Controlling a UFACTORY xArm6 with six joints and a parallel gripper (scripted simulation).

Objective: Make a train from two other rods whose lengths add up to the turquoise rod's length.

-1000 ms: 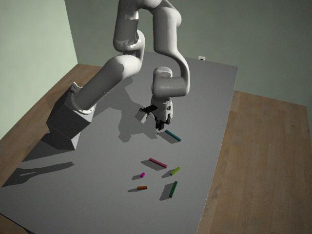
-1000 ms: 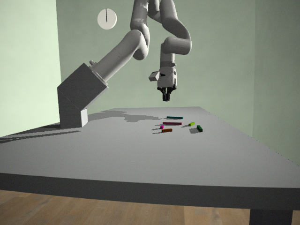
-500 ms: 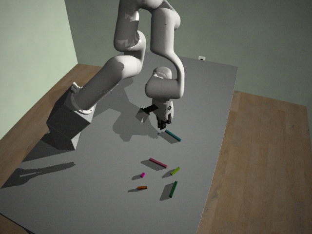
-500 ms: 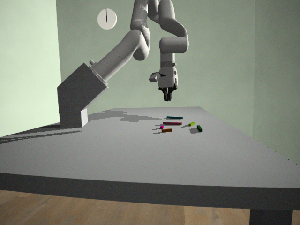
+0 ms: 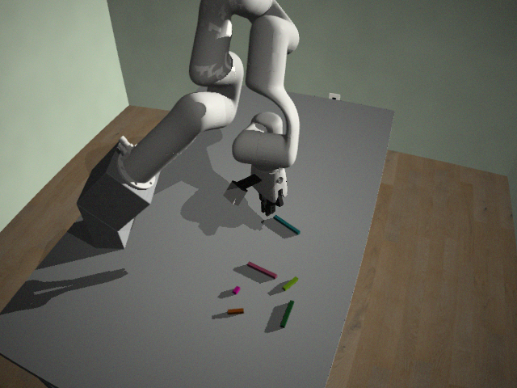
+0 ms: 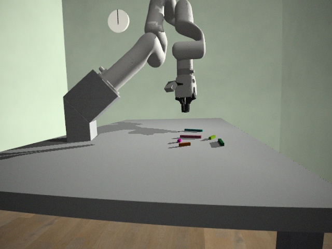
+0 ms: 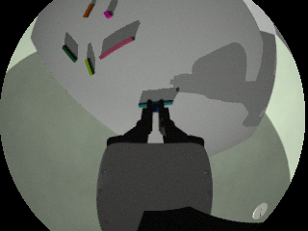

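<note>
Right now the turquoise rod is 3 cm ahead of my hand, 6 cm to the left of it and 12 cm below it. Round my hand: pink rod 4 cm ahead, 13 cm to the right, 12 cm below; then blue rod 2 cm below; then lime rod 13 cm ahead, 13 cm to the right, 12 cm below.
</note>
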